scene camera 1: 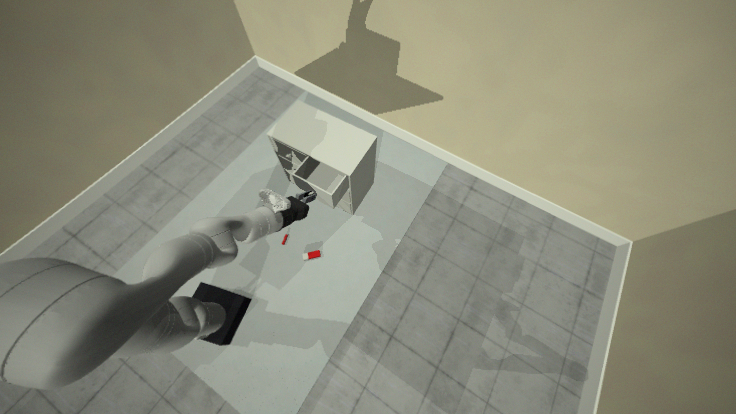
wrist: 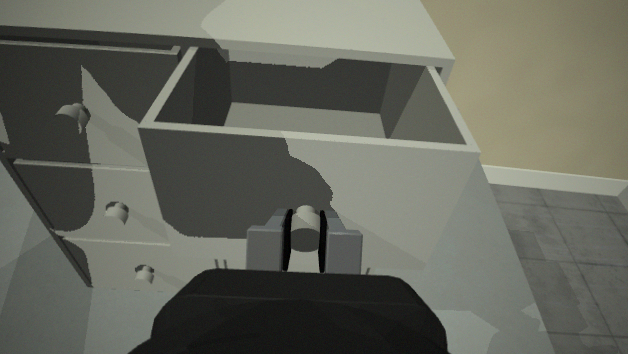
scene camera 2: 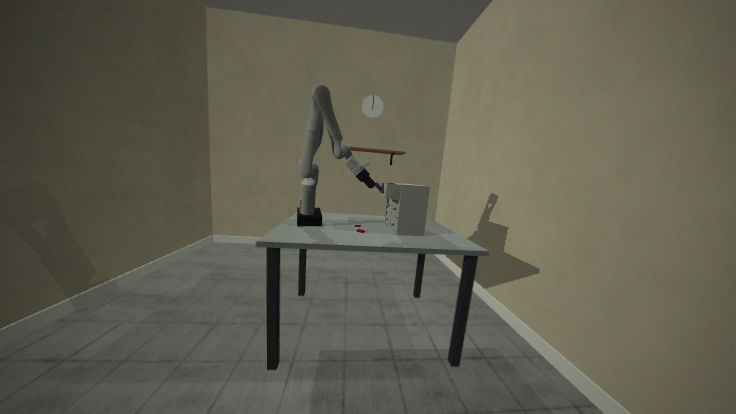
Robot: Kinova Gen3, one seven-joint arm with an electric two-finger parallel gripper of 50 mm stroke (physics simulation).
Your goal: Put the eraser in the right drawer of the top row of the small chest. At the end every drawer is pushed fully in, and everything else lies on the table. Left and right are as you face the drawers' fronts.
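Where they show: gripper, fingertip midpoint: (scene camera 1: 312, 194) (wrist: 305, 231) (scene camera 2: 382, 191); arm's base, origin of the base link: (scene camera 1: 209, 318) (scene camera 2: 307, 212).
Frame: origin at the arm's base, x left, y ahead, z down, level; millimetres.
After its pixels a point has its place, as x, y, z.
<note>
The small chest (scene camera 1: 334, 139) {-74, 661, -233} (scene camera 2: 413, 211) {-191, 657, -74} (wrist: 325, 25) {-113, 598, -232} is pale grey. Its top right drawer (scene camera 1: 314, 186) {-117, 481, -229} (scene camera 2: 393, 191) {-180, 523, -187} (wrist: 380, 180) {-139, 479, -211} is pulled well out, and the inside that shows is empty. My gripper (scene camera 1: 309, 195) {-106, 471, -180} (scene camera 2: 381, 189) {-106, 471, -180} (wrist: 305, 231) {-106, 471, -180} is shut on this drawer's round knob (wrist: 305, 220) {-105, 465, -195}, one finger on each side. A red block with a white end (scene camera 1: 312, 254) {-145, 343, 66} (scene camera 2: 360, 230) {-158, 344, 67}, which looks like the eraser, lies on the table in front of the chest, apart from the gripper. It does not show in the wrist view.
A small, thin red object (scene camera 1: 284, 239) {-15, 338, 69} (scene camera 2: 357, 225) {-19, 338, 71} lies on the table (scene camera 1: 288, 303) {-170, 154, 78} (scene camera 2: 329, 244) {-395, 168, 79} near the red and white block. The other drawers that show in the wrist view, with knobs (wrist: 117, 212) {46, 552, -82} (wrist: 144, 274) {48, 553, 19}, look pushed in. The arm's black base (scene camera 1: 239, 314) {-59, 48, 38} (scene camera 2: 309, 219) {-64, 24, 34} stands opposite the chest.
</note>
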